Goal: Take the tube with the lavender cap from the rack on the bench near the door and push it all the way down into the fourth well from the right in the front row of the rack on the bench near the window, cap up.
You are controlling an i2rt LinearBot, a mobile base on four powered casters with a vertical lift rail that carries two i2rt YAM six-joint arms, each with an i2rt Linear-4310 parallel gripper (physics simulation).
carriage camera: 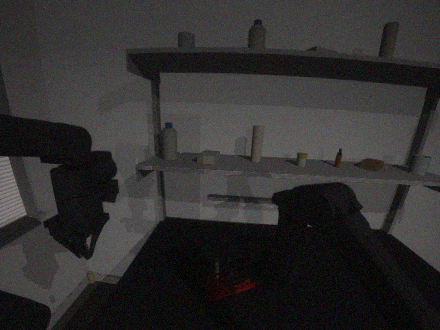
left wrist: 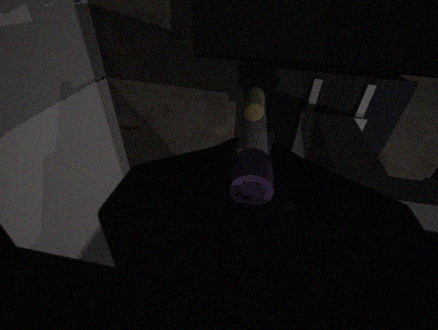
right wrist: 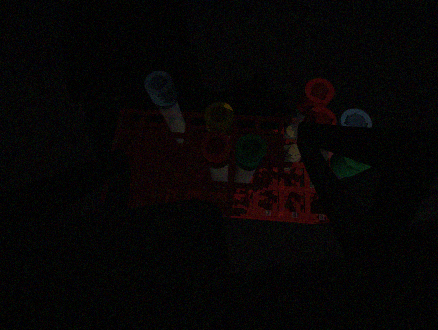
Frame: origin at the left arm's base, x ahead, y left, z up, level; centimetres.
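Seen in the pictures: left gripper, fingertip midpoint: [carriage camera: 85, 257] [left wrist: 253, 151]; right gripper, fingertip midpoint: [carriage camera: 231, 264] [right wrist: 212, 146].
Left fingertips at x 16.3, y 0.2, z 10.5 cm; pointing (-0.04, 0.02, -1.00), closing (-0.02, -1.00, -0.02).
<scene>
A point is followed by its place in that frame.
My left gripper [carriage camera: 86, 256] @(x 16.3, y 0.2, z 10.5 cm) [left wrist: 253, 151] @(x 16.3, y 0.2, z 10.5 cm) is shut on the lavender-capped tube [left wrist: 252, 172] @(x 17.2, y 0.2, z 13.4 cm), whose cap faces the left wrist camera. A red rack [carriage camera: 231, 289] @(x 38.7, y -33.6, z -23.5 cm) [right wrist: 280, 218] @(x 41.0, y -39.7, z -23.5 cm) stands on the dark bench, very dimly lit. In the right wrist view it holds tubes with blue [right wrist: 160, 87] @(x 43.7, y -27.6, z -14.6 cm), yellow [right wrist: 219, 116] @(x 43.6, y -32.2, z -14.6 cm), green [right wrist: 251, 150] @(x 42.4, y -35.0, z -14.6 cm) and red [right wrist: 216, 149] @(x 41.5, y -33.1, z -14.6 cm) caps, and more at its right end. My right gripper [right wrist: 212, 146] @(x 41.1, y -33.1, z -13.1 cm) is open over this rack, with a dark finger in front of its right end. In the carriage view the right fingers are lost in darkness.
A wall shelf [carriage camera: 220, 171] @(x 57.7, y -26.1, z 18.7 cm) with bottles and boxes crosses behind the bench, with an upper shelf [carriage camera: 280, 53] @(x 57.9, y -45.5, z 63.4 cm) above. Window blinds [carriage camera: 11, 192] @(x 56.3, y 88.7, z -1.0 cm) are at the far left. A small pale yellow object [carriage camera: 90, 277] @(x 15.8, y -0.1, z 5.0 cm) shows below the left gripper.
</scene>
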